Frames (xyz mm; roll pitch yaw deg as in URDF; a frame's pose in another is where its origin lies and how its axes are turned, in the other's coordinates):
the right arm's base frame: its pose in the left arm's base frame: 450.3 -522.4 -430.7 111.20 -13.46 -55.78
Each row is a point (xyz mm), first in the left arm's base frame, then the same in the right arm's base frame.
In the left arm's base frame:
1: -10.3 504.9 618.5
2: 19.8 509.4 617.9
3: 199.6 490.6 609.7
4: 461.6 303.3 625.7
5: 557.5 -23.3 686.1
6: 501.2 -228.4 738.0
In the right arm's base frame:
1: -833.8 1120.7 -645.8
2: -821.1 1107.4 -670.1
3: -709.6 1024.7 -786.1
4: -411.9 933.3 -870.1
5: -82.8 955.5 -766.8
6: 63.4 1031.2 -622.5

